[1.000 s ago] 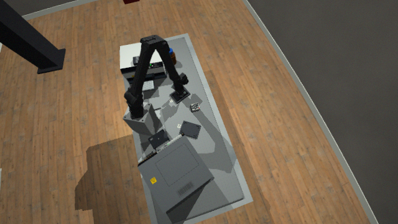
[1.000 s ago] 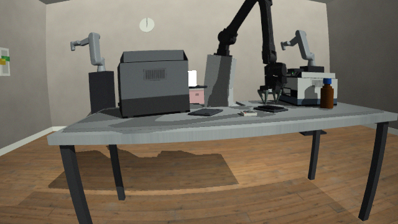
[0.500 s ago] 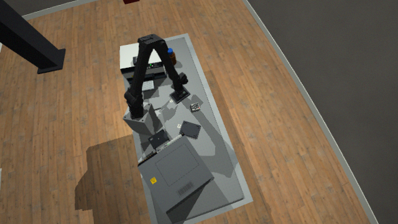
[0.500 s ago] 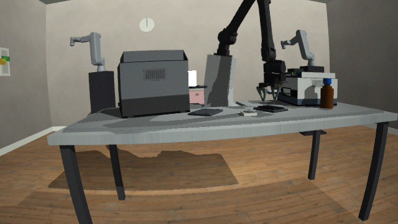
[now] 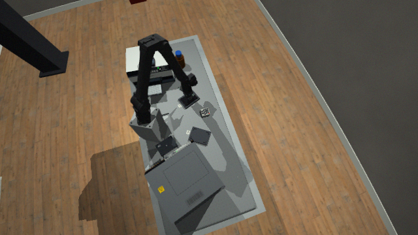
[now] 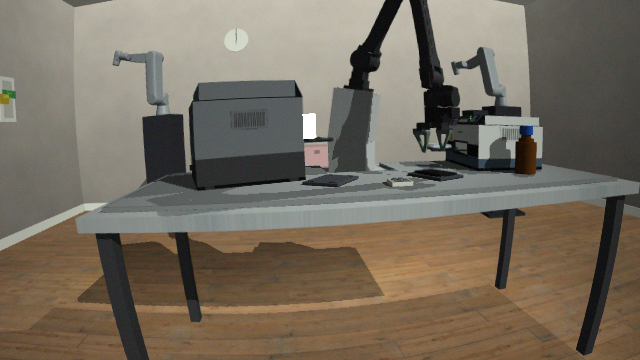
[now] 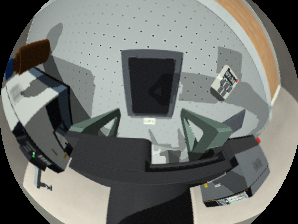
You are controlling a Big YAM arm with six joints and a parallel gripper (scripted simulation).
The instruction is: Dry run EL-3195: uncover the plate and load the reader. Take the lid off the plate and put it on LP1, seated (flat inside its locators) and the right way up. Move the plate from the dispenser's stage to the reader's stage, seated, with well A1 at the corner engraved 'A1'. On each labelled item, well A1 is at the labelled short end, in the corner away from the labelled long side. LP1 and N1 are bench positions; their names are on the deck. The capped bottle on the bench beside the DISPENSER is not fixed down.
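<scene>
My gripper is now 28 cm past the lidded plate, 11 cm to the right of it and 1 cm above it. Also, from my hand: brown capped bottle (2 cm behind, 40 cm to the left, 2 cm above).
</scene>
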